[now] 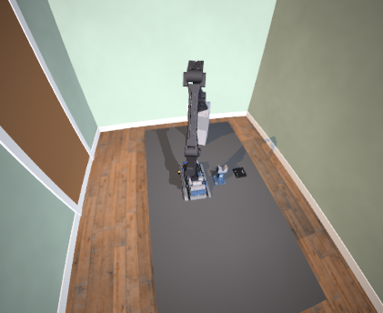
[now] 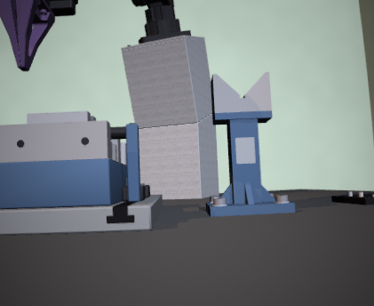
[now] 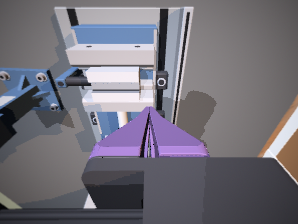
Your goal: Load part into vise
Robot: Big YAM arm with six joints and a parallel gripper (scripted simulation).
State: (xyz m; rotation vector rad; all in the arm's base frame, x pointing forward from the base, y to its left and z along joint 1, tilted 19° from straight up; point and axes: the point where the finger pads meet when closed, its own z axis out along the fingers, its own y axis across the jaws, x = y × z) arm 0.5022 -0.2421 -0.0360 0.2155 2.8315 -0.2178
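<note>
Now: hand 1 cm short of the part, 4 cm to the right of it and 7 cm above it. From my hand the other things lie so: dark work stop rod 2 cm ahead, 9 cm to the left, 8 cm below; then moving jaw 3 cm behind, 5 cm to the left, 9 cm below; then fixed jaw 4 cm ahead, 4 cm to the left, 9 cm below.
</note>
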